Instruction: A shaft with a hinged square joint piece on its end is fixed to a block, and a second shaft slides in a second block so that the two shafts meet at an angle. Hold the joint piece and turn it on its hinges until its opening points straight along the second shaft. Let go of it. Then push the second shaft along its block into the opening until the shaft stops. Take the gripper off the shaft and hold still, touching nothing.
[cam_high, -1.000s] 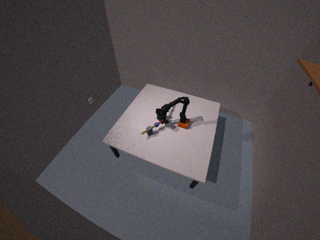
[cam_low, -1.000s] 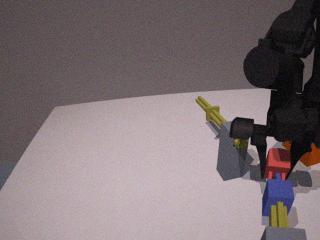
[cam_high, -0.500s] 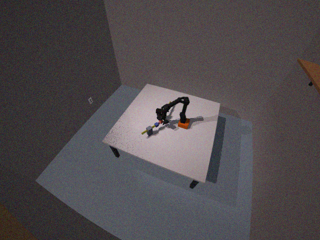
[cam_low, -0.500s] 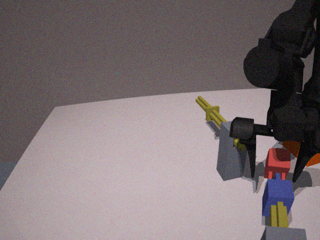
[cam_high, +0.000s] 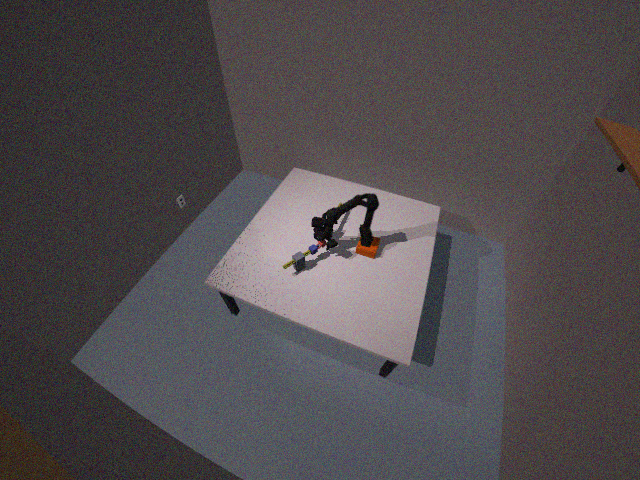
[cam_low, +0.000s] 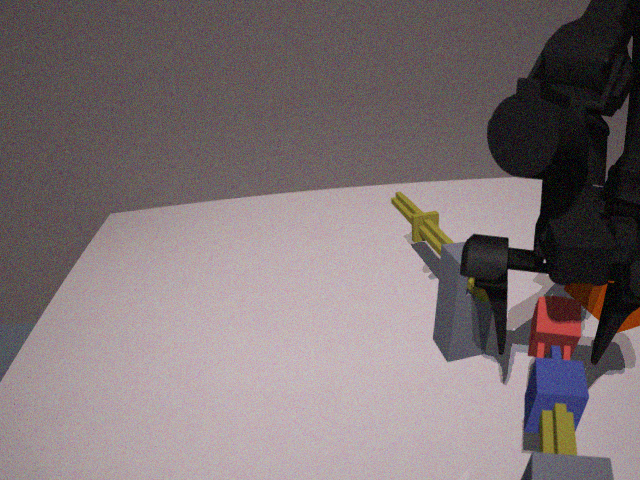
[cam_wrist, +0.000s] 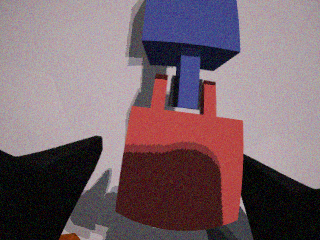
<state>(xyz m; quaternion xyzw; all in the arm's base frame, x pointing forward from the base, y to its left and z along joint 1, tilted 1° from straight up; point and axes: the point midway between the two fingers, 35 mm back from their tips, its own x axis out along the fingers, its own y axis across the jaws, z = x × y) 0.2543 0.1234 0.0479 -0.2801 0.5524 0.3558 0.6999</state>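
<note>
The red joint piece is 30 mm above my gripper tip.
</note>
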